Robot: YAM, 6 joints.
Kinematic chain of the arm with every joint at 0, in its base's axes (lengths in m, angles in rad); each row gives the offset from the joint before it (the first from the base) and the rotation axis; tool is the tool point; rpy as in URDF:
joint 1: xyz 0 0 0.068 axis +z
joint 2: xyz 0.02 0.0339 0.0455 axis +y
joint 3: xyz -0.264 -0.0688 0 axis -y
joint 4: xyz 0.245 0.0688 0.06 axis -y
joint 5: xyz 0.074 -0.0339 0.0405 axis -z
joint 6: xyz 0.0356 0 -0.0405 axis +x
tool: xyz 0 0 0 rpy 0 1.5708 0
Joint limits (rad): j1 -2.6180..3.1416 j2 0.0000..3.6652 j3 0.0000..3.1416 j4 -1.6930..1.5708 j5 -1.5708..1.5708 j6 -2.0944..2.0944
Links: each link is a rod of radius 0.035 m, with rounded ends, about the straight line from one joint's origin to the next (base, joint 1, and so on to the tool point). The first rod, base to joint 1, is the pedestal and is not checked.
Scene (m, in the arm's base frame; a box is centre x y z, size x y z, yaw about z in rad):
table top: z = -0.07
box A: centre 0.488 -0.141 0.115 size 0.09 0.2 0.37 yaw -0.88
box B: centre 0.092 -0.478 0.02 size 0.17 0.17 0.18 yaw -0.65
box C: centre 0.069 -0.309 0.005 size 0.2 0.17 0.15 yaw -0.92
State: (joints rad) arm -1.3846 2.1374 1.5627 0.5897 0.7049 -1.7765
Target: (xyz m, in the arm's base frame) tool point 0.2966 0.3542 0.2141
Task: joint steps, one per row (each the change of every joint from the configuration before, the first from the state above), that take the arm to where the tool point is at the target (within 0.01 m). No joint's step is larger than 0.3 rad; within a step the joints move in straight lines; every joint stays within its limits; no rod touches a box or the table.
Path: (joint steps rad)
1: 0.2776 -0.0804 0.1283 0.0567 0.0940 -0.0007
2: 0.2775 -0.0805 0.1283 0.0566 0.0940 -0.0006
3: 0.2776 -0.0804 0.1283 0.0567 0.0940 -0.0007
4: 0.2582 0.0060 0.0182 -0.1027 0.0935 0.0353
5: 0.2582 0.0059 0.0182 -0.1027 0.0934 0.0352
6: 0.2582 0.0060 0.0182 -0.1026 0.0934 0.0353
7: 0.2582 0.0060 0.0182 -0.1027 0.0935 0.0352
8: 0.2582 0.0059 0.0183 -0.1026 0.0934 0.0353
9: 0.0591 0.0340 -0.2457 0.1003 -0.2894 -0.0581
10: 0.0590 0.0341 -0.2456 0.1003 -0.2893 -0.0581
11: 0.0591 0.0340 -0.2457 0.1003 -0.2894 -0.0581

